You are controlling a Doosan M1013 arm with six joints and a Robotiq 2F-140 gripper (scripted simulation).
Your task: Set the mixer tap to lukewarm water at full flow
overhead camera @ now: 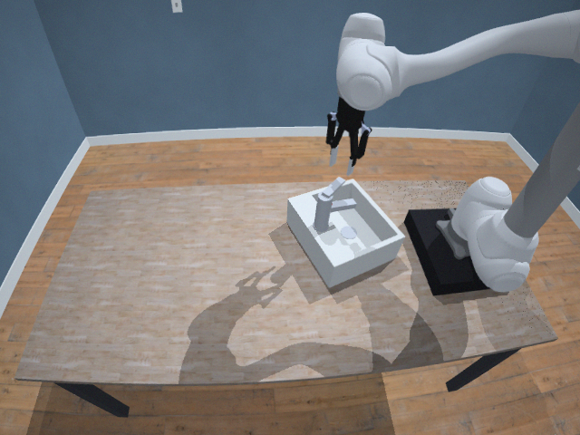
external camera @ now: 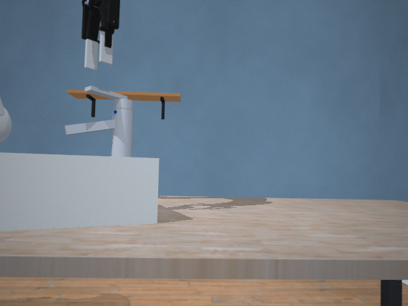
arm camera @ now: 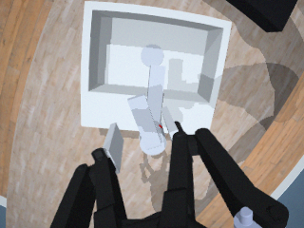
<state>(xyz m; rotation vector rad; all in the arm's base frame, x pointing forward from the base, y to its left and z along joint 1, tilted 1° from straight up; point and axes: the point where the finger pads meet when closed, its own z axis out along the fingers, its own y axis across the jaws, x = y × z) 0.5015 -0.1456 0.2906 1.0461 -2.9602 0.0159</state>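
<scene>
The lever is 20 mm ahead of my hand, 20 mm to the left of it and 90 mm below it. Also, from my hand: white basin: 60 mm behind, 10 mm to the left, 320 mm below; grey mixer tap: 40 mm ahead, 30 mm to the left, 130 mm below.
</scene>
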